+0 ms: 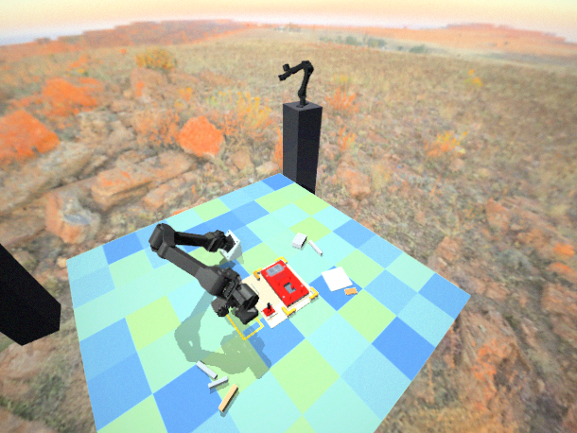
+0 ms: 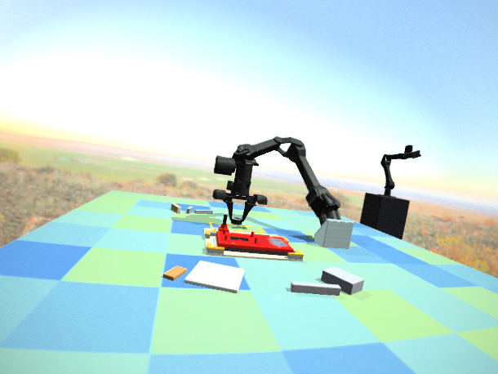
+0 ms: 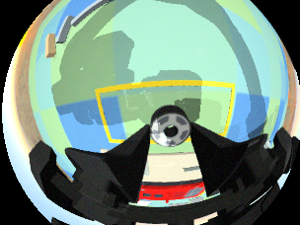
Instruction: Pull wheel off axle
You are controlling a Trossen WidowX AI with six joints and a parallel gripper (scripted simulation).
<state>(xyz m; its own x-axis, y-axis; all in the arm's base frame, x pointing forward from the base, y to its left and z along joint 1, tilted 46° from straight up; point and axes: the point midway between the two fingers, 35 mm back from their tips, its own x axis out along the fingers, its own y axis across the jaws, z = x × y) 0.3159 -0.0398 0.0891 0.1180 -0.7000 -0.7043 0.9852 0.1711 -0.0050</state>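
The black wheel lies right at my gripper tip. Round my gripper tip: white fixture plate (190 mm to the left, 20 mm behind, 10 mm below); then wooden bar (240 mm ahead, 150 mm to the right, 10 mm below).
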